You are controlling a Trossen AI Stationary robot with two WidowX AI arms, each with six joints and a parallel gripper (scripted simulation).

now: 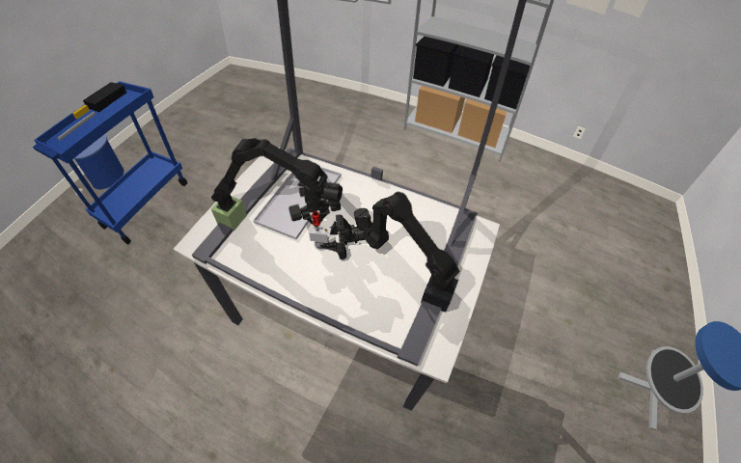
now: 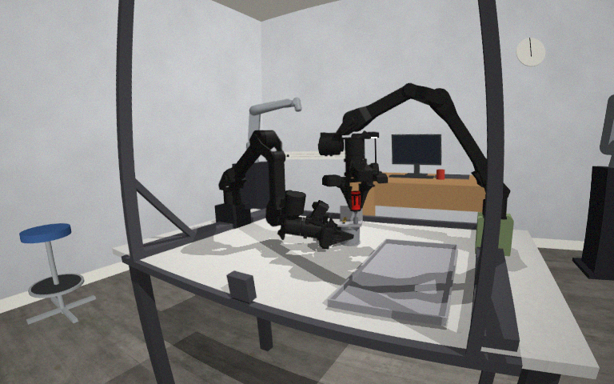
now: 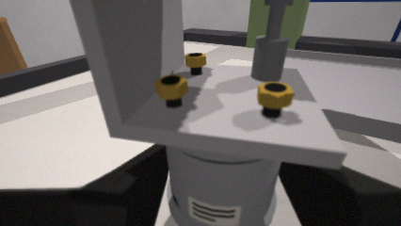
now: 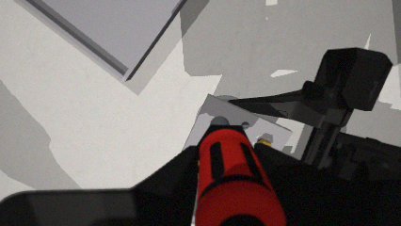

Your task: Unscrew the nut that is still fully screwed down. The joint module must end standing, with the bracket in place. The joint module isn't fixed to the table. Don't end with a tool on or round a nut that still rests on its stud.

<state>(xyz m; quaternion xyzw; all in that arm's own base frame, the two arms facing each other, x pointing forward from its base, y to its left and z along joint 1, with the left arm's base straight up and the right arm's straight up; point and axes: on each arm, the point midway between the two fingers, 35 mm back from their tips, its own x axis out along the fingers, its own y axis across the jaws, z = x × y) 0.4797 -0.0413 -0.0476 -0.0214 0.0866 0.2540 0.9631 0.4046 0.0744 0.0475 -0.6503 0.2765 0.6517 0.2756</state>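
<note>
The red-handled nut driver lies 30 mm below my right hand. Round my right hand: l-shaped bracket: 10 mm ahead, 20 mm to the left, 70 mm below; then grey joint module: 10 mm ahead, 20 mm to the left, 110 mm below; then shallow grey tray: 170 mm behind, 190 mm to the right, 140 mm below.
My left hand is 10 mm short of the grey joint module and 30 mm to the left of it. The rest, counted from my left hand: l-shaped bracket: 10 mm ahead, 30 mm to the right, 40 mm above; then red-handled nut driver: 50 mm to the right, 80 mm above; then shallow grey tray: 170 mm behind, 240 mm to the right, 30 mm below.
</note>
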